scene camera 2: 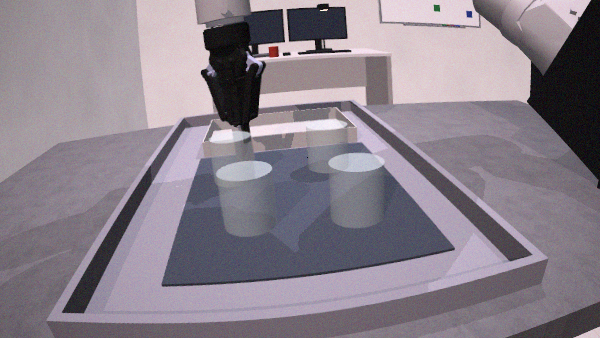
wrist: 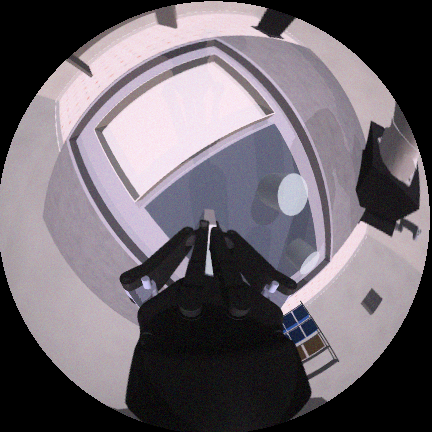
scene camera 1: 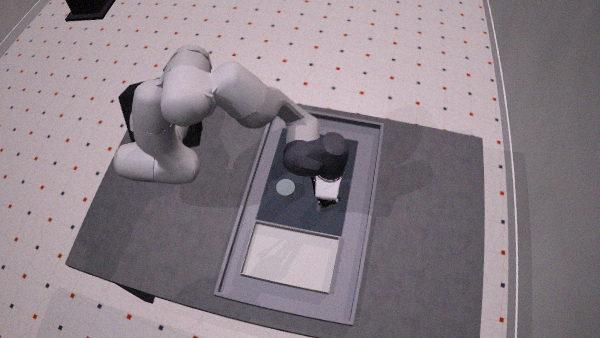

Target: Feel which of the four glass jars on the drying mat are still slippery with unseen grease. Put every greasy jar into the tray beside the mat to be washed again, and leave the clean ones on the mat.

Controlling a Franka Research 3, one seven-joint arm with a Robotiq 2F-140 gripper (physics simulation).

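Four pale, see-through jars stand upright on the dark blue mat (scene camera 1: 300,222) (scene camera 2: 300,252) (wrist: 200,192): near left (scene camera 2: 247,205), near right (scene camera 2: 356,195), far left (scene camera 2: 231,157) and far right (scene camera 2: 327,150) in scene camera 2. The far-right jar also shows in scene camera 1 (scene camera 1: 285,187) and the wrist view (wrist: 292,195). My gripper (scene camera 1: 327,202) (scene camera 2: 244,127) (wrist: 207,216) is shut, with nothing held, its tips low at the far-left jar's top; contact cannot be told. The gripper mostly hides that jar in the wrist view. The white tray (scene camera 1: 285,284) (scene camera 2: 280,143) (wrist: 115,167) holds no jar.
A raised-edge grey frame (scene camera 1: 369,220) (scene camera 2: 300,312) surrounds the mat and tray on the grey table (scene camera 1: 430,225) (scene camera 2: 30,225). A desk (scene camera 2: 377,75) with two monitors (scene camera 2: 317,25) stands in the background. The arm's base is beside the table.
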